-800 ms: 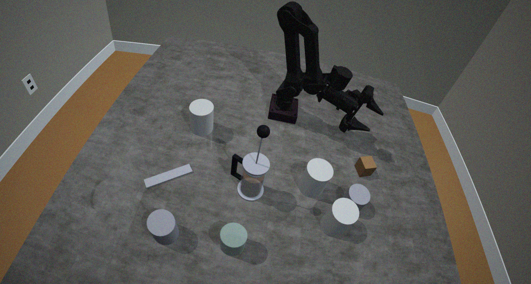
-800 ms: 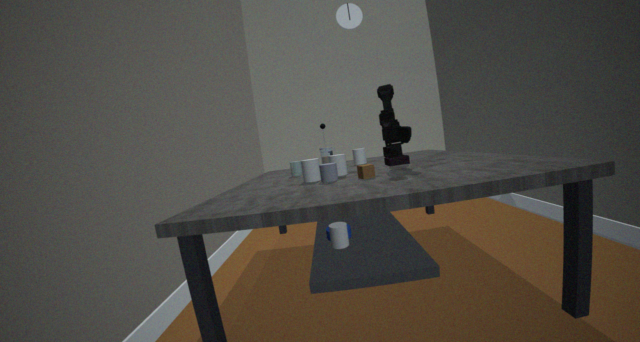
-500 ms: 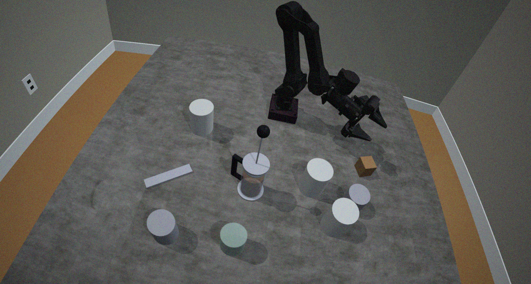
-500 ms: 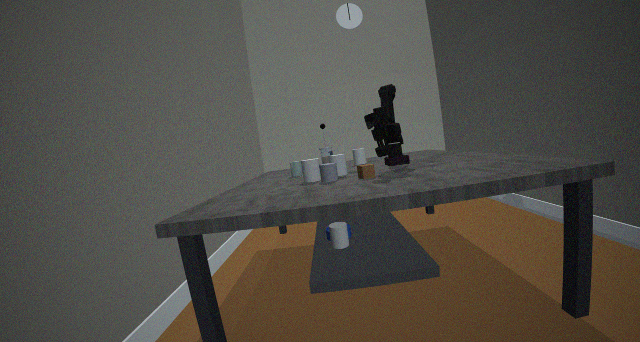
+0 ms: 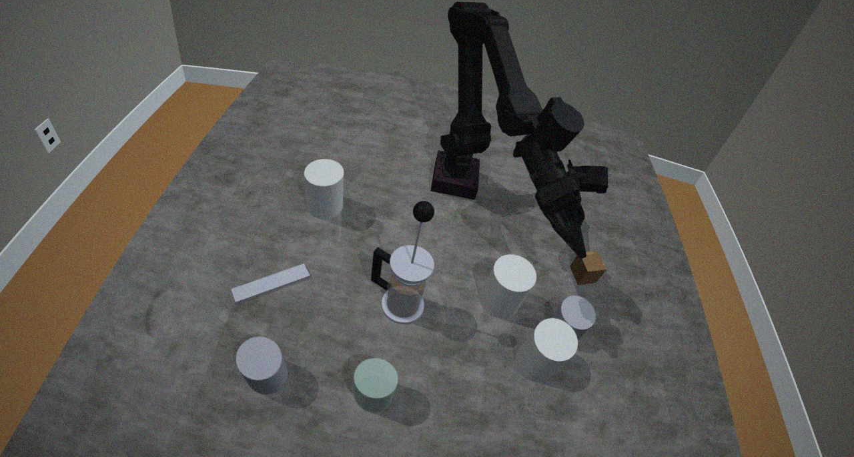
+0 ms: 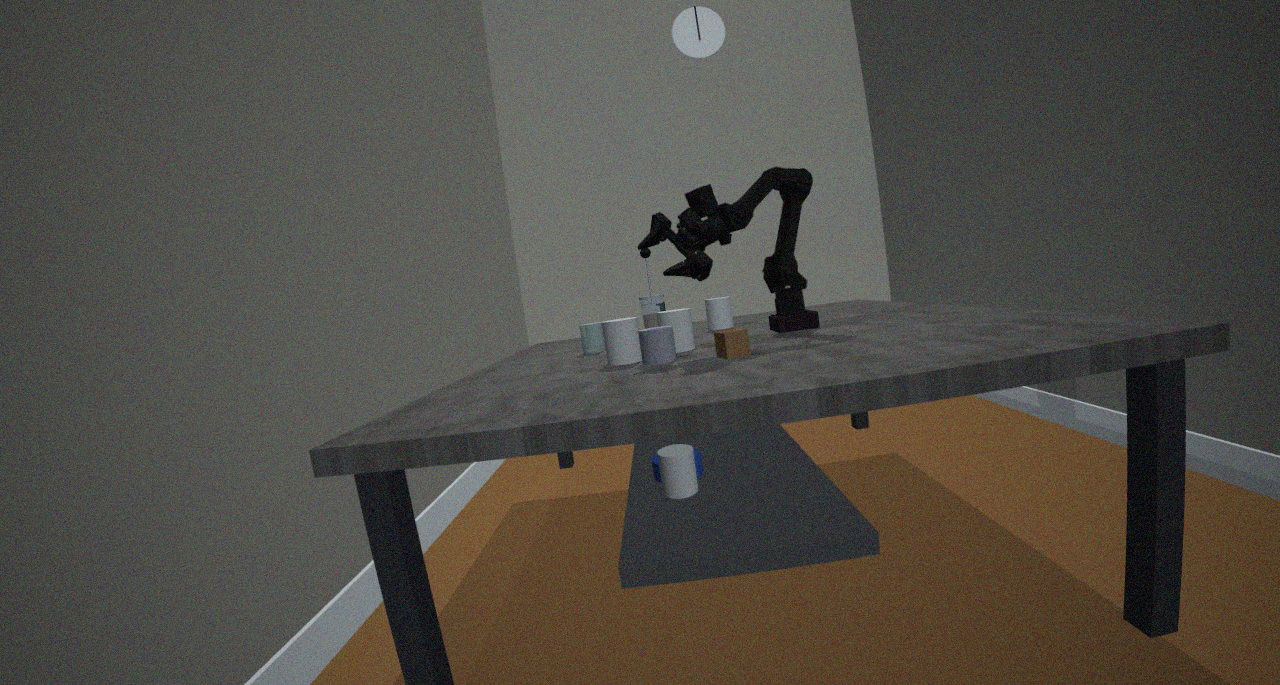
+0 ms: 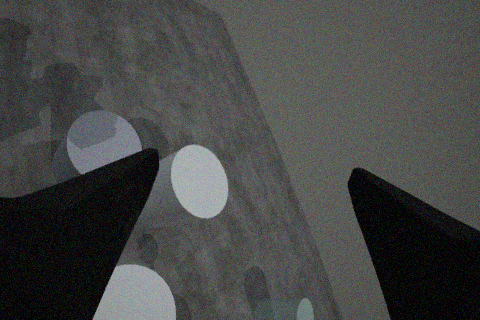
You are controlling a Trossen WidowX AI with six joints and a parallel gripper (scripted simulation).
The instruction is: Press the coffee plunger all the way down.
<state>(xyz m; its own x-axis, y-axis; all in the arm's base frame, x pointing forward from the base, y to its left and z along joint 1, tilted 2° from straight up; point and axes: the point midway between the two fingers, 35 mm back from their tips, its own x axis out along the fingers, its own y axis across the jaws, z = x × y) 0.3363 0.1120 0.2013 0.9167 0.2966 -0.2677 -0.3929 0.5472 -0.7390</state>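
Now: gripper tip 40 mm past the glass coffee press, 260 mm to the left of it and 90 mm above it. From my gripper tip the other things lie so: brown cube 110 mm behind, 140 mm to the left, 190 mm below.
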